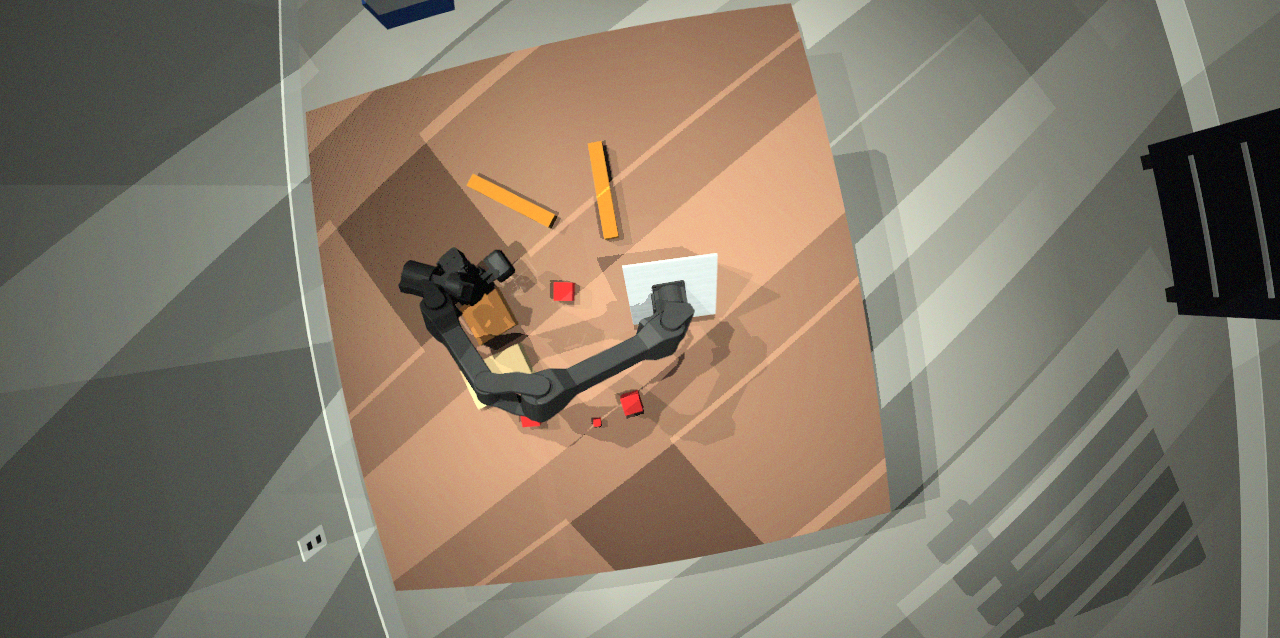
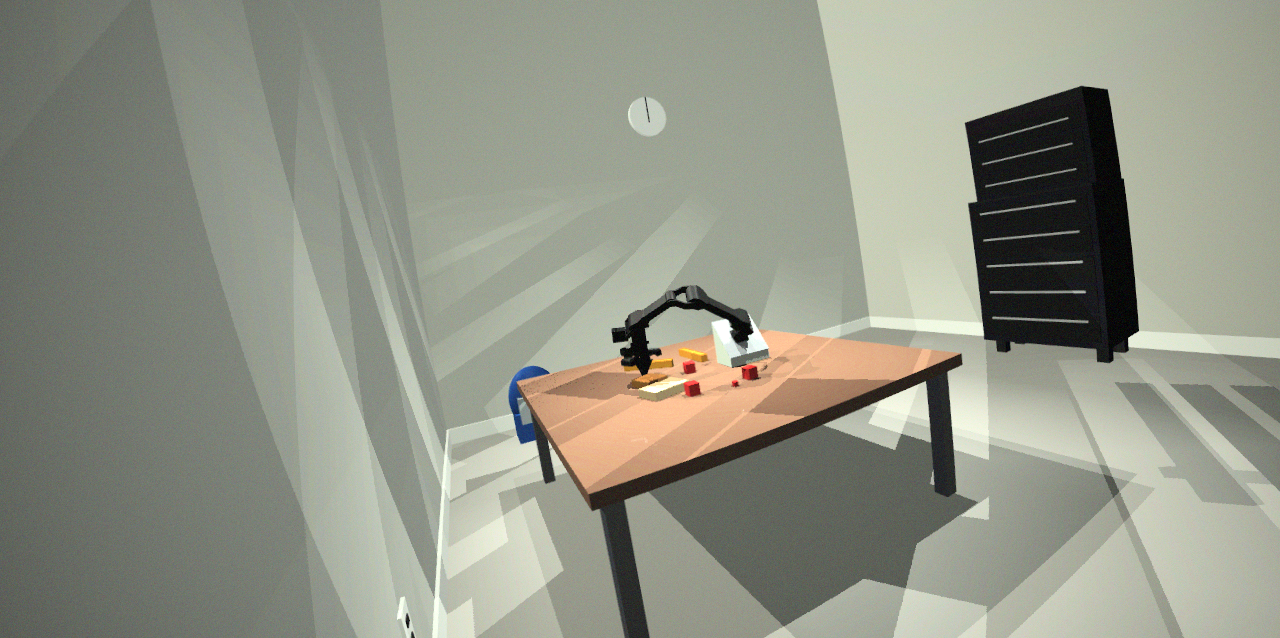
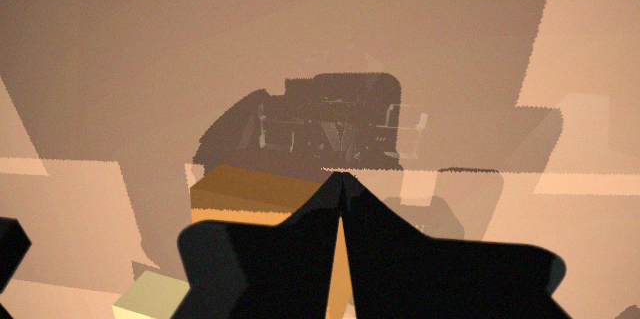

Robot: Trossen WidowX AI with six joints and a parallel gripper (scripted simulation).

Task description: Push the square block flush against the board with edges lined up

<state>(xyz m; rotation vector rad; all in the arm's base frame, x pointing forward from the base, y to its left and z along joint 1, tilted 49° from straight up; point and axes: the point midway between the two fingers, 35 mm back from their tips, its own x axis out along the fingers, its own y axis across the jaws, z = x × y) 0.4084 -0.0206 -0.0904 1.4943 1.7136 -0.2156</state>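
Right now the orange square block is 10 mm ahead of my gripper tip and 70 mm to the left of it. Round my gripper tip: board: 10 mm ahead, 210 mm to the left.
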